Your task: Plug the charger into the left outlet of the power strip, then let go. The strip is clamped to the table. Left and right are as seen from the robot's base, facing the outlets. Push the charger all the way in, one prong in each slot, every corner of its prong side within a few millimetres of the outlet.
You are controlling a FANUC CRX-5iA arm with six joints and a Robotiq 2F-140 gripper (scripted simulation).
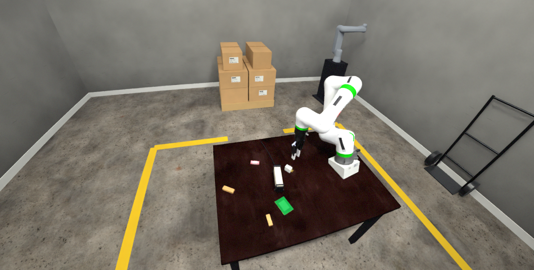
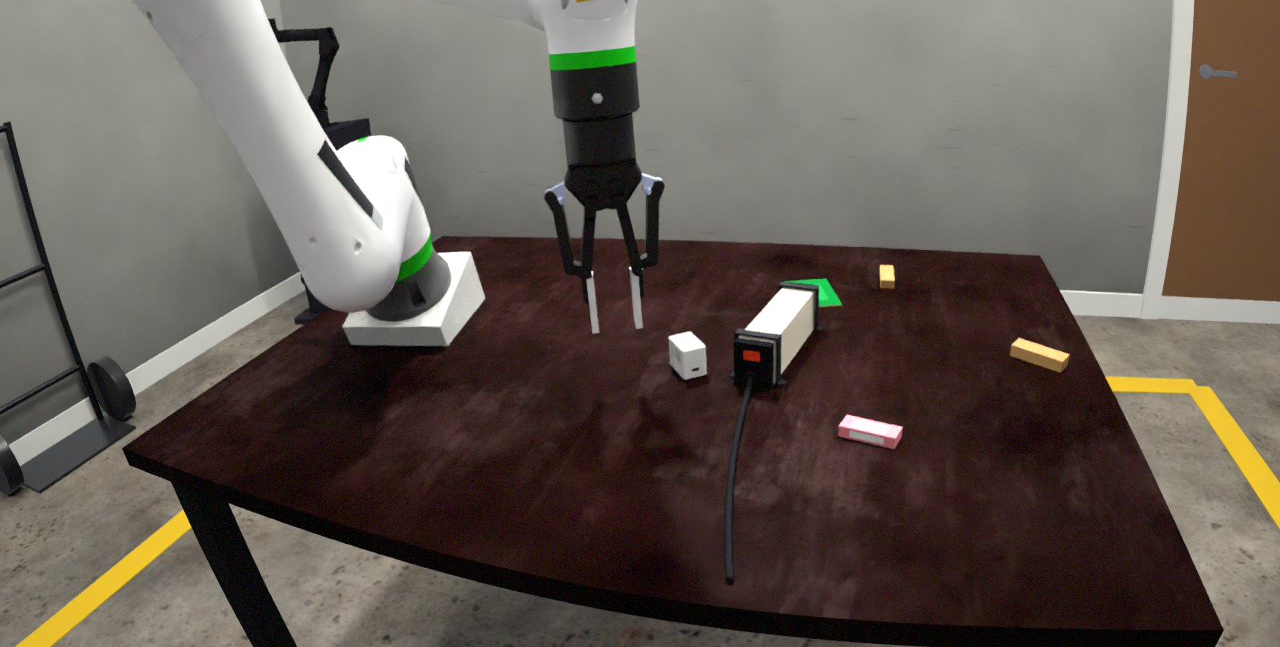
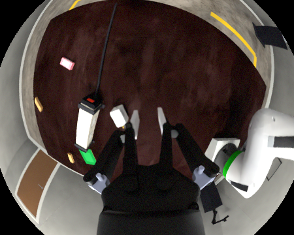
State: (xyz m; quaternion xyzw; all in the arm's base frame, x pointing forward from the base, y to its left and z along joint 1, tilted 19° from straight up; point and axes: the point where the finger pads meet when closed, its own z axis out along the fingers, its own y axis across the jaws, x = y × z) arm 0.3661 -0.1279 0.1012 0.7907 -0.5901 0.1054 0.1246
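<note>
My gripper is now 90 mm above the white charger, 70 mm short of it and 50 mm to the right of it. Also, from my hand: power strip: 200 mm ahead, 90 mm to the left, 80 mm below; flat piece: 290 mm to the left, 230 mm ahead, 110 mm below; red switch: 160 mm ahead, 70 mm below.
</note>
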